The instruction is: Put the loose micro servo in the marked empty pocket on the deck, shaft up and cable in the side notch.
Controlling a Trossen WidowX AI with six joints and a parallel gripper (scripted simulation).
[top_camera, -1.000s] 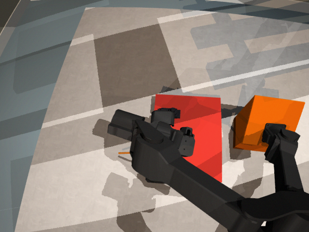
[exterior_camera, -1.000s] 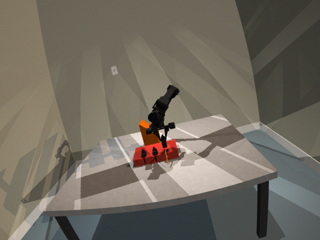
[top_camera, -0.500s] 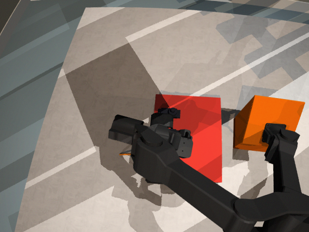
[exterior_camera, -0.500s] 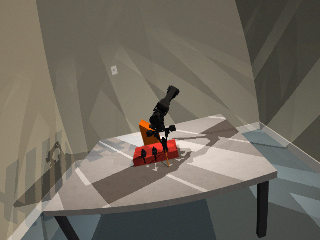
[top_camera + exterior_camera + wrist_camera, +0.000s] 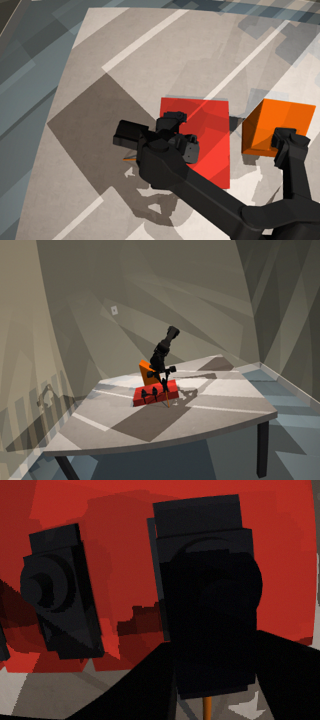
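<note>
Right now the red deck is 120 mm behind my gripper tip, 80 mm to the right of it and 80 mm below it.
</note>
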